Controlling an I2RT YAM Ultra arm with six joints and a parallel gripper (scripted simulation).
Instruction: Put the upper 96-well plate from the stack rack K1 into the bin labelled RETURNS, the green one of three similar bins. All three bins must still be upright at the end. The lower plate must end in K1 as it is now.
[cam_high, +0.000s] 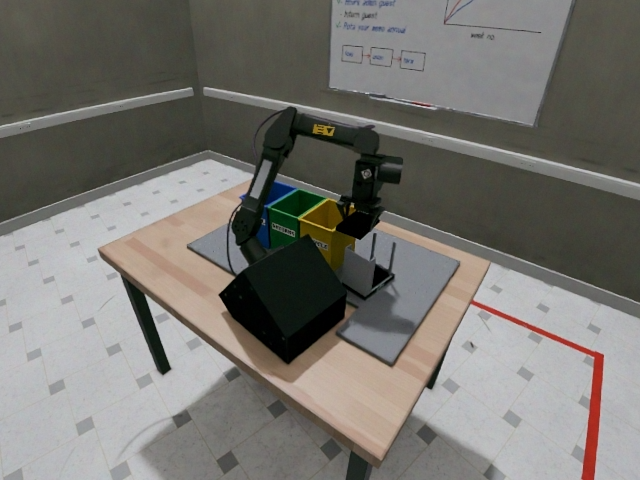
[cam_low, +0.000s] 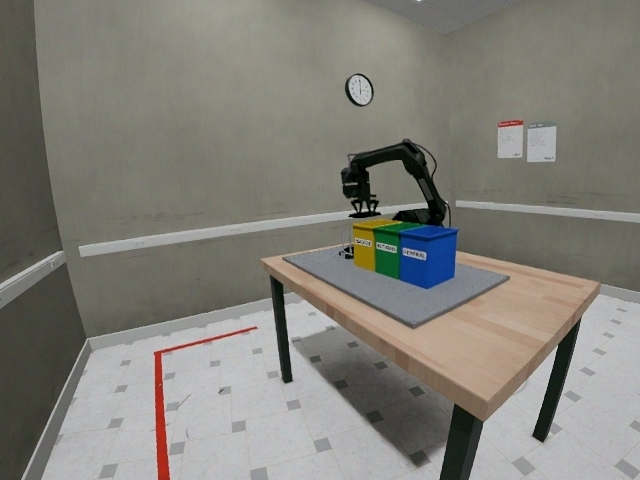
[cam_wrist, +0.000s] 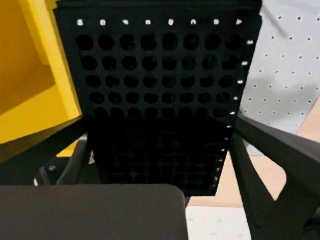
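My gripper is now 26 cm to the right of the green returns bin and 11 cm above it. From my hand the other things lie so: black 96-well plate (right at my hand); then blue bin (2 cm behind, 39 cm to the left, 11 cm below); then yellow bin (2 cm ahead, 13 cm to the left, 11 cm below).
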